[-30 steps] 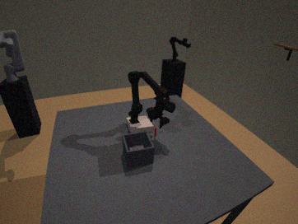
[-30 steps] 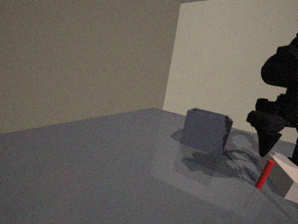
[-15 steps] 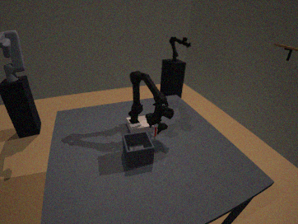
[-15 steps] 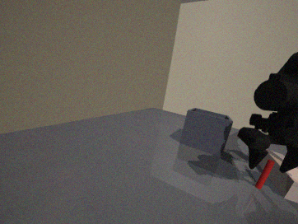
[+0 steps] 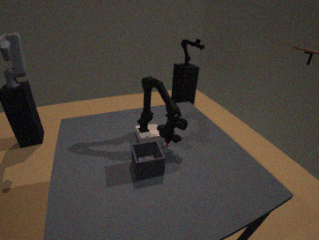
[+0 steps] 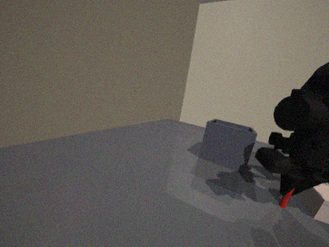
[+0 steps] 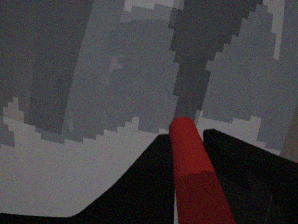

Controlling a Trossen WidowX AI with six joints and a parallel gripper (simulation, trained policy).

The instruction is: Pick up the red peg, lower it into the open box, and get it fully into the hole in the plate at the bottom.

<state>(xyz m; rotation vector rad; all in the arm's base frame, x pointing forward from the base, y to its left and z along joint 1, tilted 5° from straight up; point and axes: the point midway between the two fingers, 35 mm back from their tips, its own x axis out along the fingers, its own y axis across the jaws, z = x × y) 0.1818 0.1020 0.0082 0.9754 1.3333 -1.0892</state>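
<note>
My gripper tip is now 130 mm short of the light plate, 200 mm to the left of it and 20 mm below it. Round my gripper tip: red peg: 10 mm to the left, 10 mm above.
</note>
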